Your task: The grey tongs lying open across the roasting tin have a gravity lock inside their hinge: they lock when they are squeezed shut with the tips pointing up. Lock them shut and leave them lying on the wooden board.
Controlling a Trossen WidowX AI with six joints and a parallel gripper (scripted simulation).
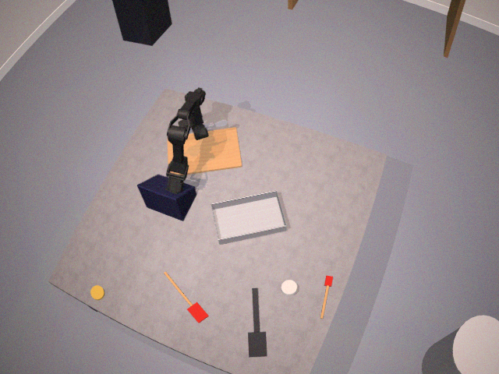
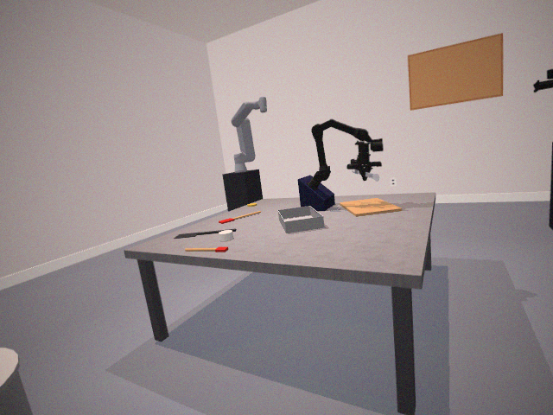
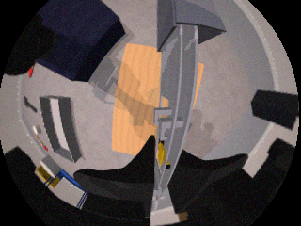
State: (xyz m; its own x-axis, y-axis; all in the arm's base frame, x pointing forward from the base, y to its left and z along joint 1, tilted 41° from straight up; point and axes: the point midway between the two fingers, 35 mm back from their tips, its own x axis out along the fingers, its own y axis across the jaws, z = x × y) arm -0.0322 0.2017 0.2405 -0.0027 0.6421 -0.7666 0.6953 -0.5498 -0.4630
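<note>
My gripper tip is 15 cm above the wooden board and 1 cm to the right of it. Round my gripper tip: white disc 66 cm ahead, 49 cm to the right, 14 cm below; grey roasting tin 36 cm ahead, 25 cm to the right, 13 cm below; red spatula 72 cm to the right, 28 cm ahead, 15 cm below.
</note>
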